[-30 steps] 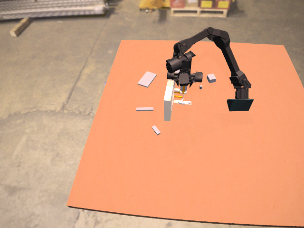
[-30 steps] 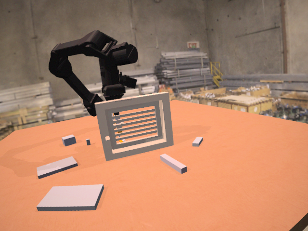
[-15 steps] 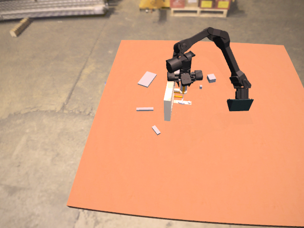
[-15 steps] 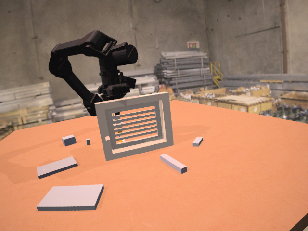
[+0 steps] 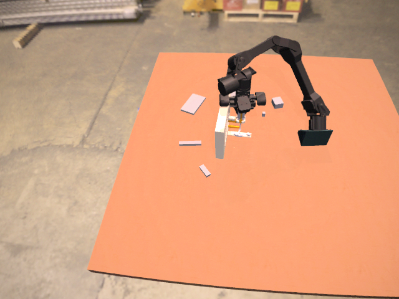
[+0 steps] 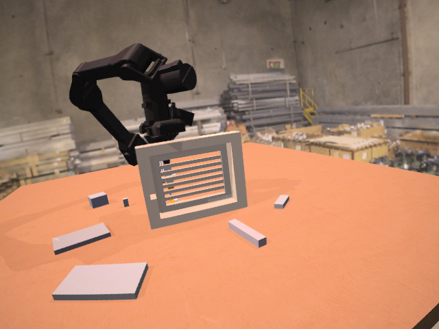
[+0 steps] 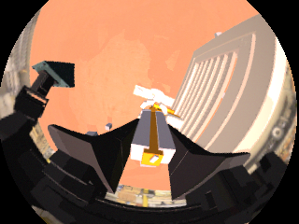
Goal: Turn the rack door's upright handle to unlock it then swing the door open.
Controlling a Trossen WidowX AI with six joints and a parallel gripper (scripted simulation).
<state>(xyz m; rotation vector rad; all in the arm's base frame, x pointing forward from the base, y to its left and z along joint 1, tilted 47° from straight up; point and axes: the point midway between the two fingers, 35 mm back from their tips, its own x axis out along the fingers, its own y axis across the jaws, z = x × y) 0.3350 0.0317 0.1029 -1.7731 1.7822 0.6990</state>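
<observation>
The upright handle is 2 cm below my gripper tip and 1 cm to the left of it. Round my gripper tip: tiny cube 12 cm behind, 11 cm below, 10 cm to the right; small block 20 cm behind, 17 cm to the right, 10 cm below; flat slab 22 cm ahead, 19 cm to the right, 11 cm below.
</observation>
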